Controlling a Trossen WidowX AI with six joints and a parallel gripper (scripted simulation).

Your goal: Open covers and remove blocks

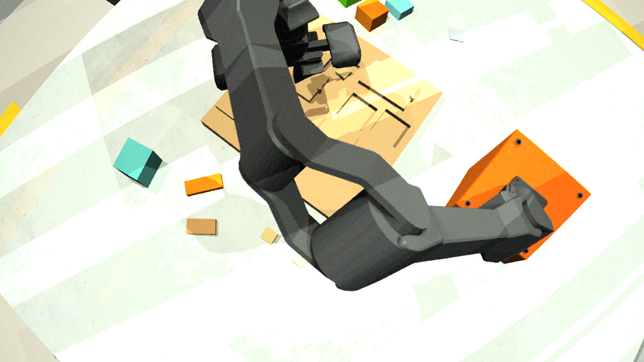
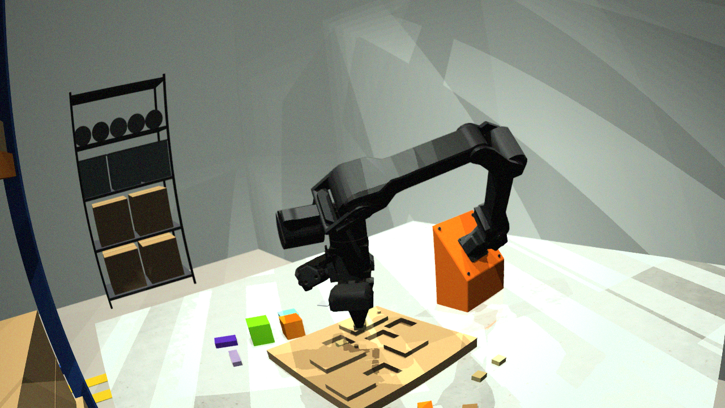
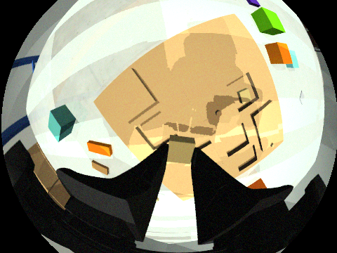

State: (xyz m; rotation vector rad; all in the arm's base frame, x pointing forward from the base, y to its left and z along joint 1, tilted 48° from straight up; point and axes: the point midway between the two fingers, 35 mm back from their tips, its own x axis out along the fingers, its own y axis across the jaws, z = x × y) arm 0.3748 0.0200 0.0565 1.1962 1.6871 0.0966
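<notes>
The grey tile is 14 cm behind my gripper tip, 34 cm to the right of it and 11 cm below it. Round my gripper tip: orange cube (25 cm to the right, 9 cm below); tan slab (1 cm behind, 24 cm to the left, 11 cm below); orange flat piece (3 cm ahead, 18 cm to the left, 11 cm below).
</notes>
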